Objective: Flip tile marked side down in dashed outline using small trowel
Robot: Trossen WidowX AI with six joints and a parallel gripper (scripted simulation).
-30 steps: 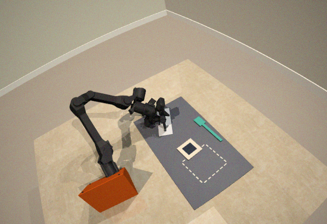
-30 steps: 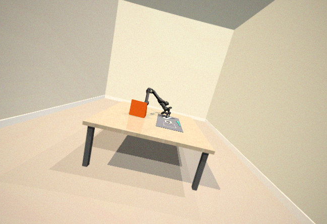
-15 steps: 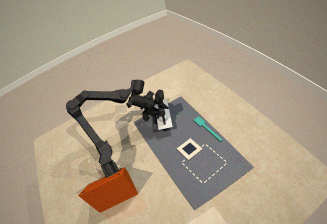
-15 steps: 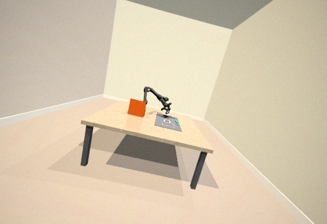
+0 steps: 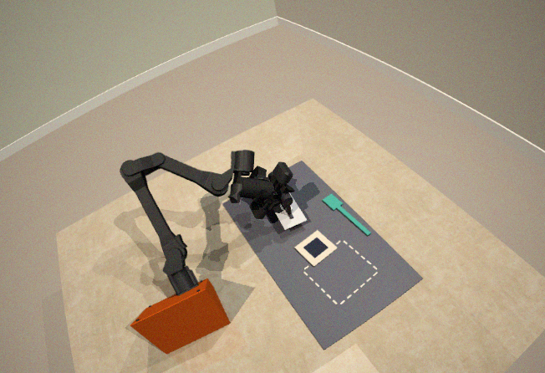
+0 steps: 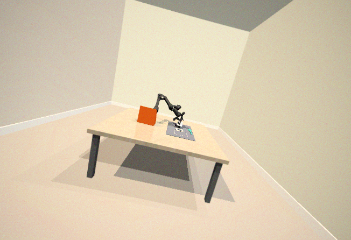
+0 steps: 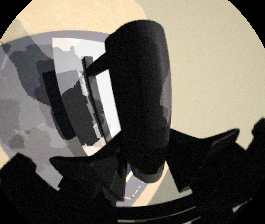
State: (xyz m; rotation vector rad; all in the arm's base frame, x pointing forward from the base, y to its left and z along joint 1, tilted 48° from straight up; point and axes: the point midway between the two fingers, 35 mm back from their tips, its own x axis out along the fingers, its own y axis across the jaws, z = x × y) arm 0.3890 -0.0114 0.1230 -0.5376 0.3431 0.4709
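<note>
Now: gripper tip 30 mm past the mat, 120 mm to the left of it and 110 mm above it. From my gripper tip the other things lie so: teal trowel 110 mm ahead, 110 mm to the right, 90 mm below; then cream tile 40 mm behind, 160 mm to the right, 90 mm below.
</note>
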